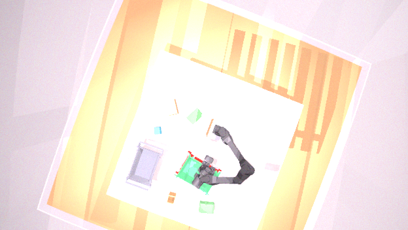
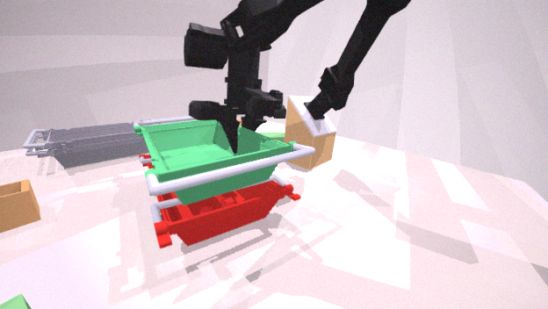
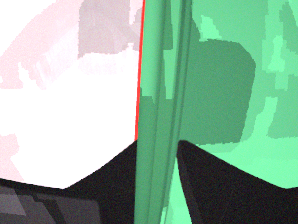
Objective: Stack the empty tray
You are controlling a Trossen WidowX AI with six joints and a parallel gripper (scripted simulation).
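My gripper tip is 8 cm short of the green tray, 3 cm below it and 2 cm to the left of it. The rest, counted from my gripper tip: brown box (36 cm ahead, 15 cm to the right, 7 cm below); then blue cube (44 cm to the right, 12 cm behind, 6 cm below).
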